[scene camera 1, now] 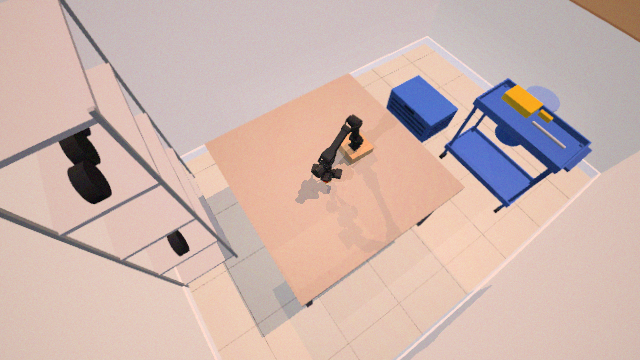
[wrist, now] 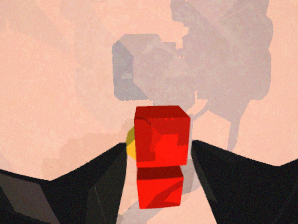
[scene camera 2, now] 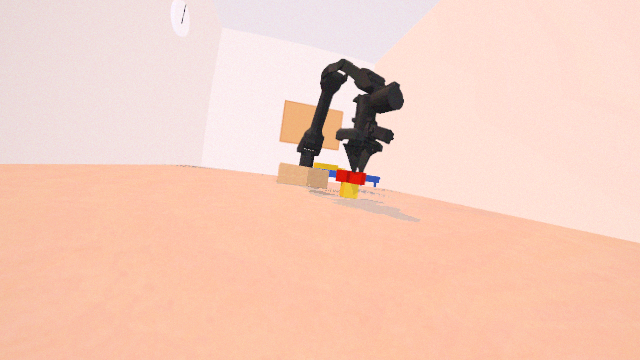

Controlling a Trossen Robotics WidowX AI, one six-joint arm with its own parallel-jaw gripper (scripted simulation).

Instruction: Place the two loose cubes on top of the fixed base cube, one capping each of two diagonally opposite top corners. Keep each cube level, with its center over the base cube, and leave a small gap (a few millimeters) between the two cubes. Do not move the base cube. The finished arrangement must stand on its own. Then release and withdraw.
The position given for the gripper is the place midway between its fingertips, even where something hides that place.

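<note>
A red cube (wrist: 158, 187) and a red cube (wrist: 162, 133) are visible in the wrist view. The gripper (wrist: 159, 148) appears there too, and scene camera 2 also shows the gripper (scene camera 2: 357, 172).
</note>
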